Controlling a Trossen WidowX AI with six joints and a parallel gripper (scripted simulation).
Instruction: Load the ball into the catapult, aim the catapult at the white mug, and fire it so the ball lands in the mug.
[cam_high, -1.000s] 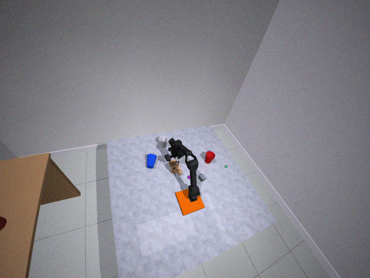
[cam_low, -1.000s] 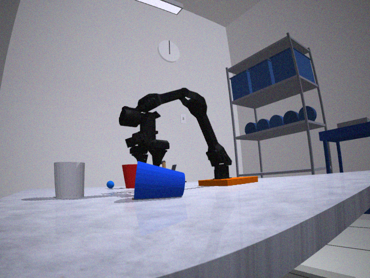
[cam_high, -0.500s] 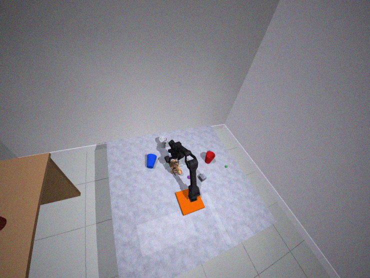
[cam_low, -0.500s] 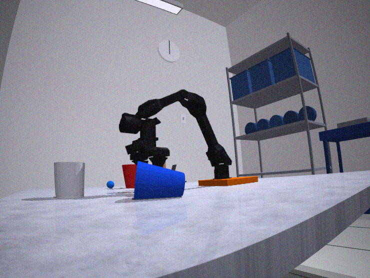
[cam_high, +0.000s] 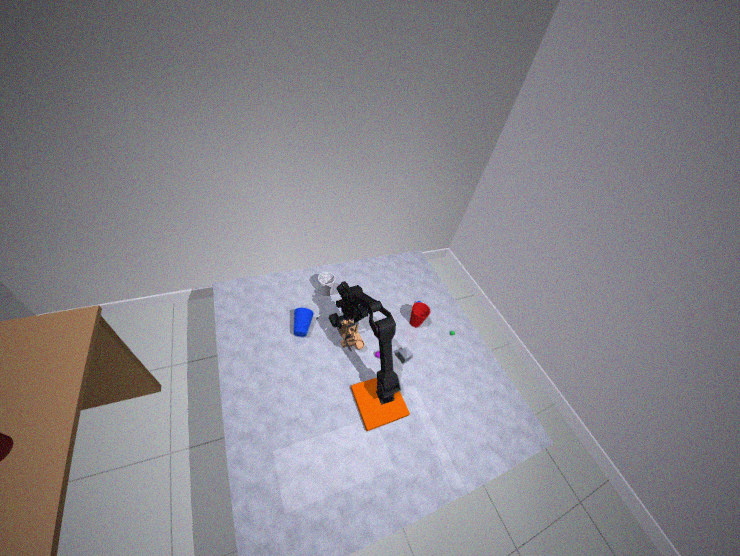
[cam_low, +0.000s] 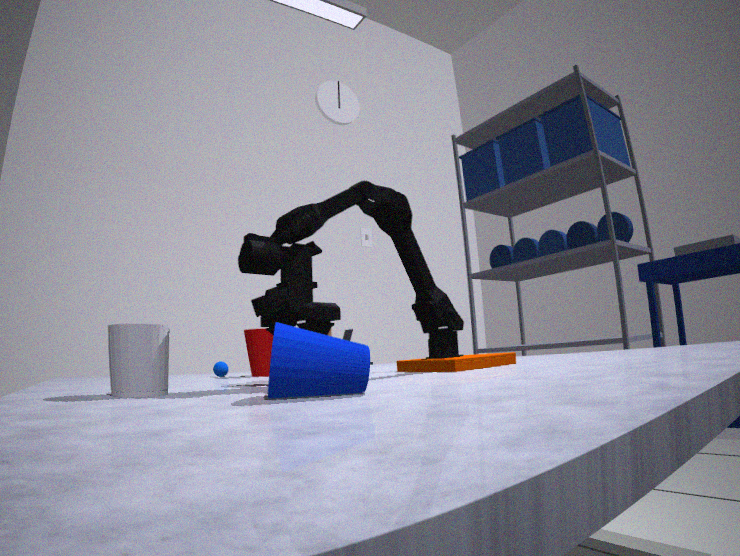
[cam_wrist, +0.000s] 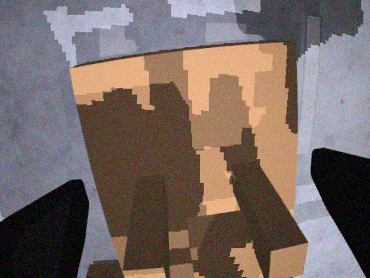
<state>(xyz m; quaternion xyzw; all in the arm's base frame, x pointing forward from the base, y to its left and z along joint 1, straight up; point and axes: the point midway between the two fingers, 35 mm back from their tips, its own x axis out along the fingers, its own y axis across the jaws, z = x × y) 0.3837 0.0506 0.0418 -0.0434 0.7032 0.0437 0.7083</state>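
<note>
Right now my gripper tip is 190 mm past the purple ball, 100 mm to the left of it and 20 mm above it. The rest, counted from my gripper tip: grey block 230 mm behind, 220 mm to the right, 10 mm below; wooden catapult 70 mm behind, 10 mm to the left, 20 mm above; white mug 270 mm ahead, 30 mm to the left.
</note>
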